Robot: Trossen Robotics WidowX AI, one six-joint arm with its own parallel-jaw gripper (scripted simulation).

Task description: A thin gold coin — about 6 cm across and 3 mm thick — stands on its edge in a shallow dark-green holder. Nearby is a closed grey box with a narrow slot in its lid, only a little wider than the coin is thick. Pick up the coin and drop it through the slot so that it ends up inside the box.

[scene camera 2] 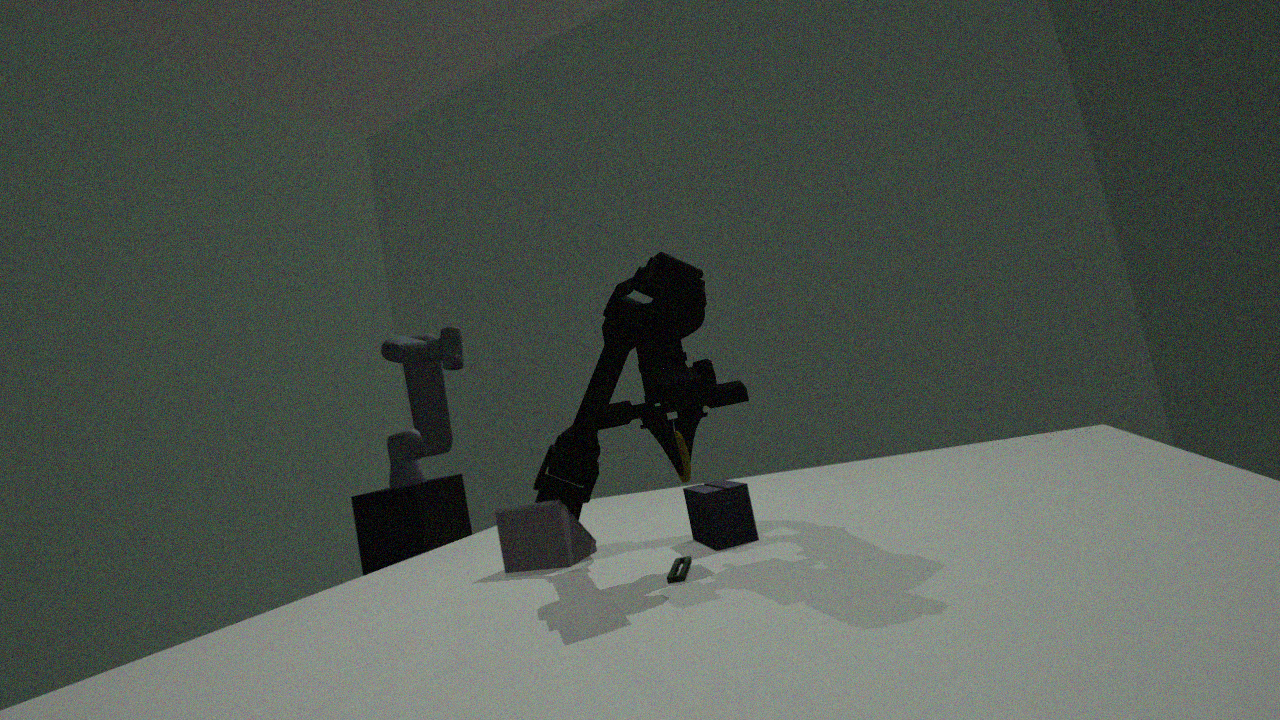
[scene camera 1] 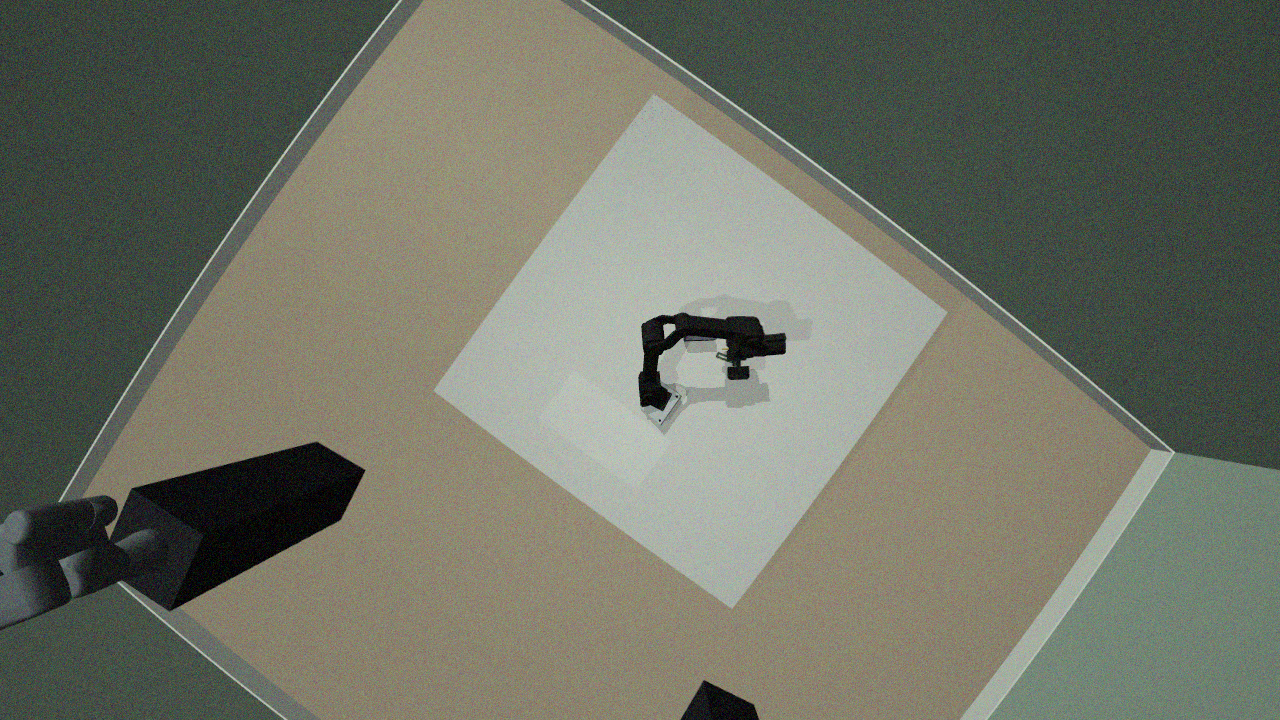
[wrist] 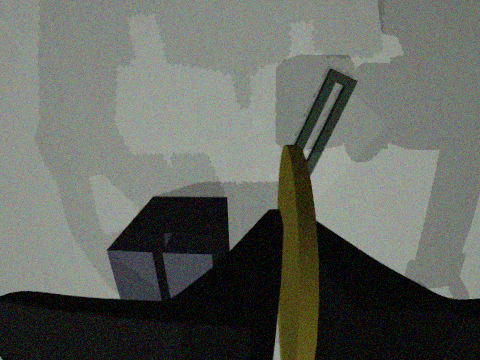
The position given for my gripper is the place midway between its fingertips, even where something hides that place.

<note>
My gripper point(scene camera 2: 684, 474) holds a thin gold coin.
My gripper is seen too in the wrist view point(wrist: 283, 221).
</note>
